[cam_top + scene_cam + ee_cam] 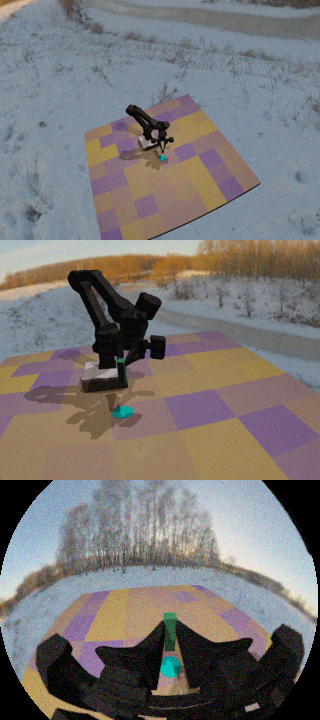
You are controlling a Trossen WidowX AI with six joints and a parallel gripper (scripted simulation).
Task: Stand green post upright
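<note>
Right now the cyan circle is 30 mm behind my gripper tip, 20 mm to the right of it and 160 mm below it. The rest, counted from my gripper tip: green post (20 mm below).
</note>
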